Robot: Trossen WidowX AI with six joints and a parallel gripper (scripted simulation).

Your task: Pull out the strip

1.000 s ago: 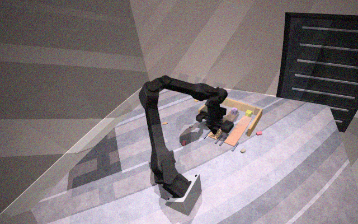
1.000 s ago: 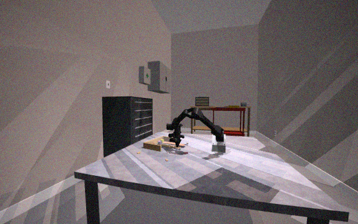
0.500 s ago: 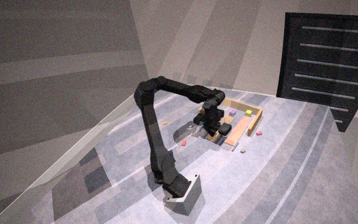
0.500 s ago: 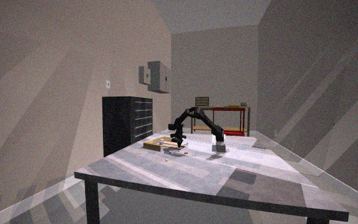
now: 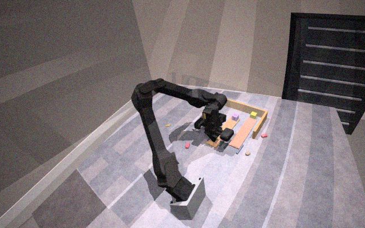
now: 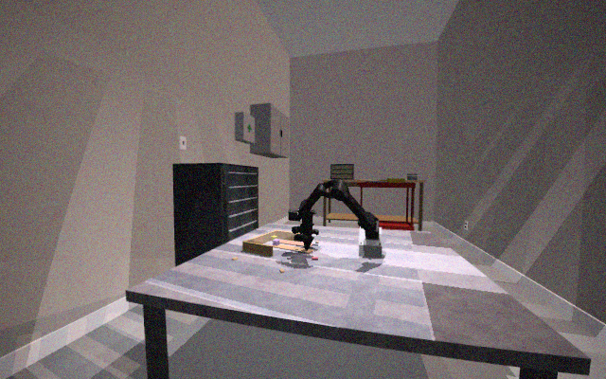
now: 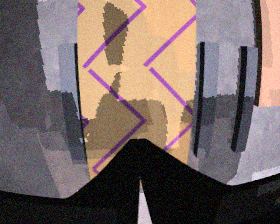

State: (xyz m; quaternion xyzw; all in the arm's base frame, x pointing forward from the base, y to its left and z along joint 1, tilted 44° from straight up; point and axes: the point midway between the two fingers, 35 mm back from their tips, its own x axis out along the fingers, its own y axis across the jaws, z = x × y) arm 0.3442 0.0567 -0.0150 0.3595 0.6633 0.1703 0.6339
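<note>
My gripper tip is 13 cm to the left of the strip and 11 cm short of it. Round my gripper tip: grey disc (13 cm to the left, 6 cm ahead); then tan pebble (18 cm to the right, 3 cm behind).
</note>
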